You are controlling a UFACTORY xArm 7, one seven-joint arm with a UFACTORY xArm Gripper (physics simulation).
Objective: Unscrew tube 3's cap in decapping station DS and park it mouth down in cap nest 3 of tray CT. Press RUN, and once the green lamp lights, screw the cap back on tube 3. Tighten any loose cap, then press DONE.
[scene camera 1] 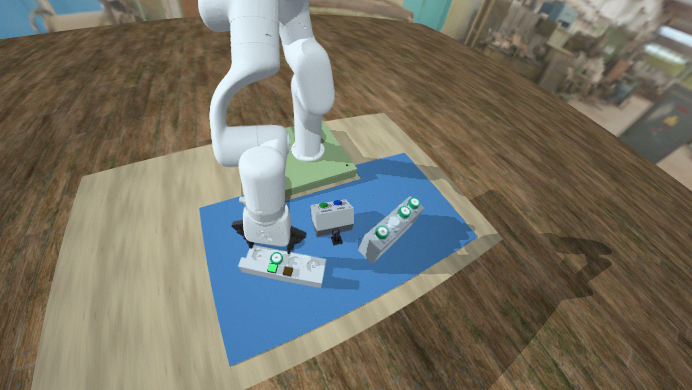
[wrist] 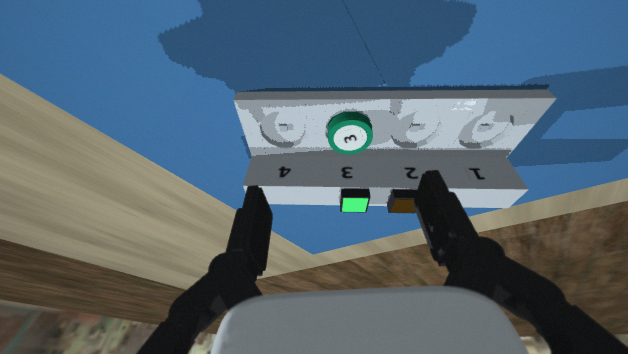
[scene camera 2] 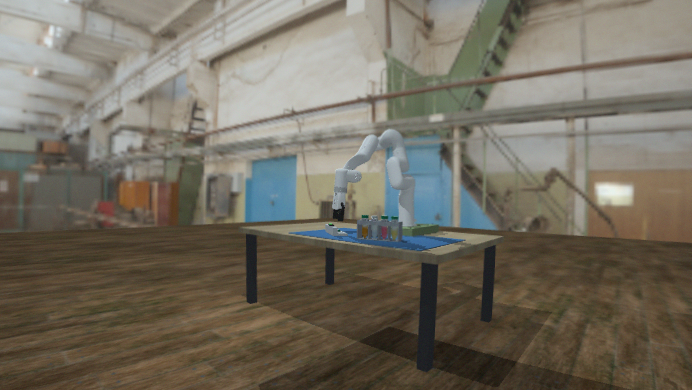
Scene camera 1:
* gripper: 271,246
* grey button box: 333,219
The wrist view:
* gripper: 340,193
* blue mat: 162,85
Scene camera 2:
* blue mat: 418,243
